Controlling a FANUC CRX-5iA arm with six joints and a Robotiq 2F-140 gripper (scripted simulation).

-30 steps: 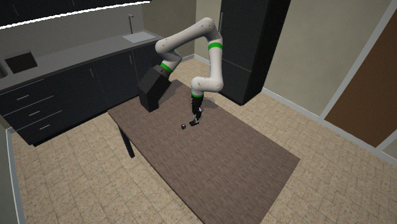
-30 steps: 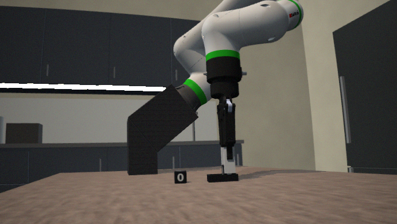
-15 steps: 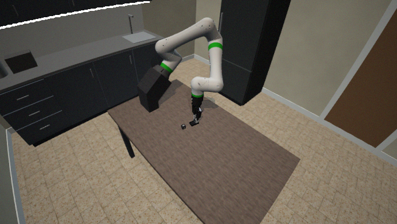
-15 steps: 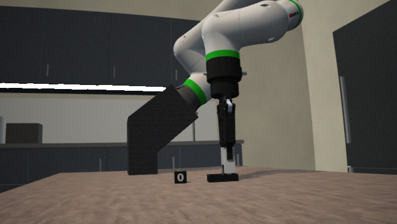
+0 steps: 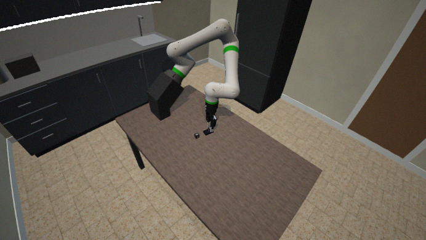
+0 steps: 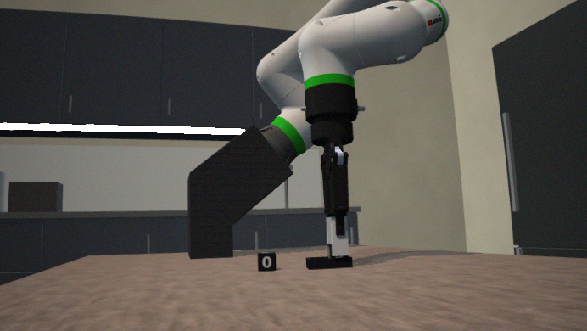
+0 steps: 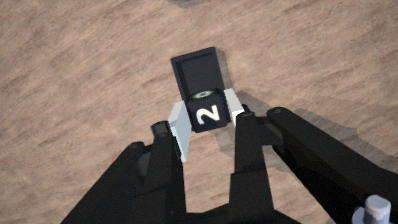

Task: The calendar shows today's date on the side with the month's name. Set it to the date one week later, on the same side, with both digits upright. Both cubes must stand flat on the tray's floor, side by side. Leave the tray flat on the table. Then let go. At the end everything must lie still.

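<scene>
My hand is 3 cm above the cube. The rest, counted from my hand: black tray 4 cm below, 2 cm to the right.
</scene>
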